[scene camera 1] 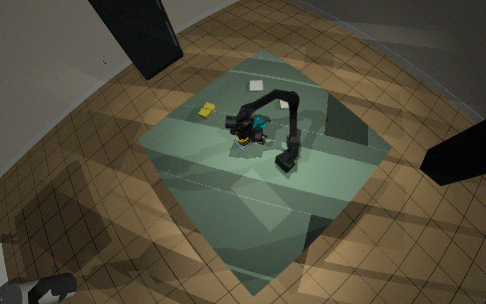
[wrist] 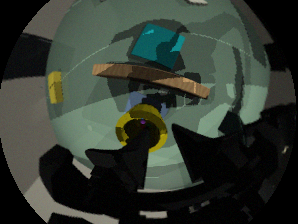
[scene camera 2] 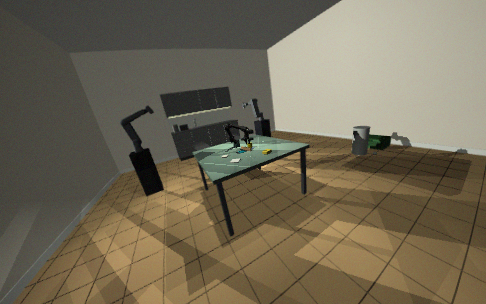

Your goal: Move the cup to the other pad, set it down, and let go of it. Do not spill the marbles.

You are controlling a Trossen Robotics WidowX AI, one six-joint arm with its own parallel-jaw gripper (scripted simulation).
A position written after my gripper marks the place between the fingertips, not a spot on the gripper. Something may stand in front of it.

In view: my gripper [wrist: 160,127], a teal pad [wrist: 160,45] and a flat wooden bar [wrist: 166,79].
